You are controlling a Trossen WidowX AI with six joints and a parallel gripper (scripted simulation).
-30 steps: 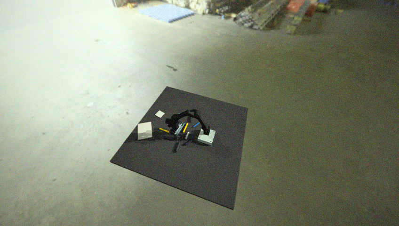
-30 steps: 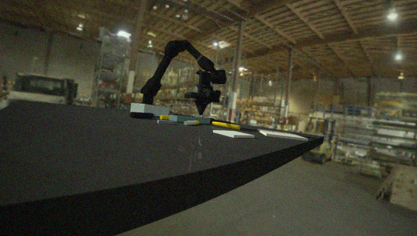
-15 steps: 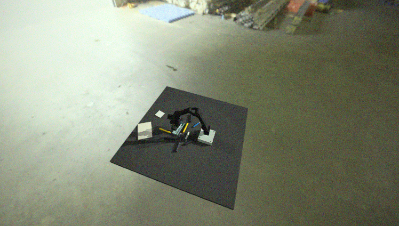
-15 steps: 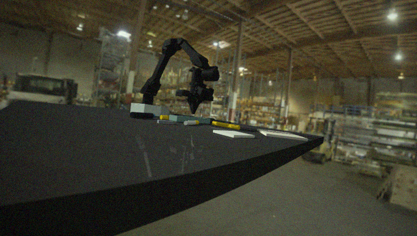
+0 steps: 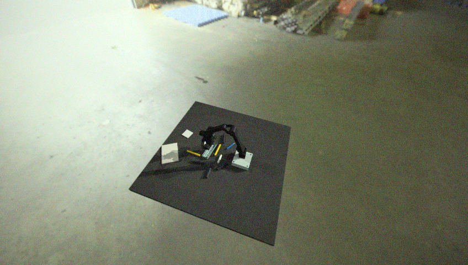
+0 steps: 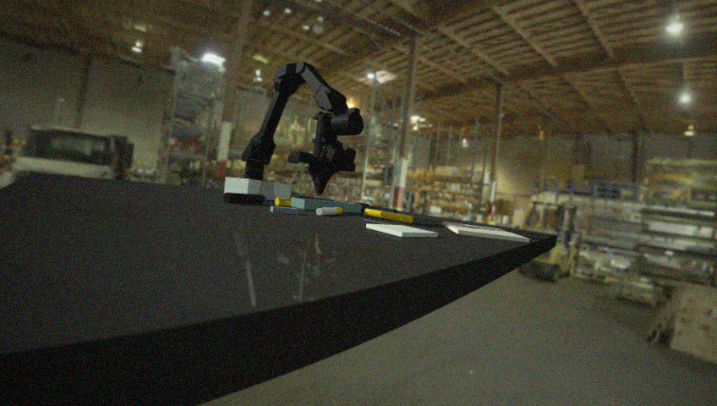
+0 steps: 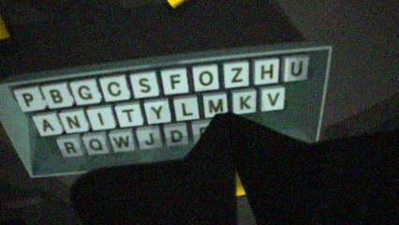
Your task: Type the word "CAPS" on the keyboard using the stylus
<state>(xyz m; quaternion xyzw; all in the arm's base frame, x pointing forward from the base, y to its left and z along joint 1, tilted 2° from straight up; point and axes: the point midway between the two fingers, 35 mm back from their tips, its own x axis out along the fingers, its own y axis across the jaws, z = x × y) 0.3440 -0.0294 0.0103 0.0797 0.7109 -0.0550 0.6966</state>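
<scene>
My gripper tip is 210 mm past the blue stylus, 110 mm to the left of it and 30 mm above it. Round my gripper tip: white marker: 80 mm ahead, 40 mm to the right, 30 mm below; yellow cylinder: 150 mm ahead, 110 mm to the left, 30 mm below.
</scene>
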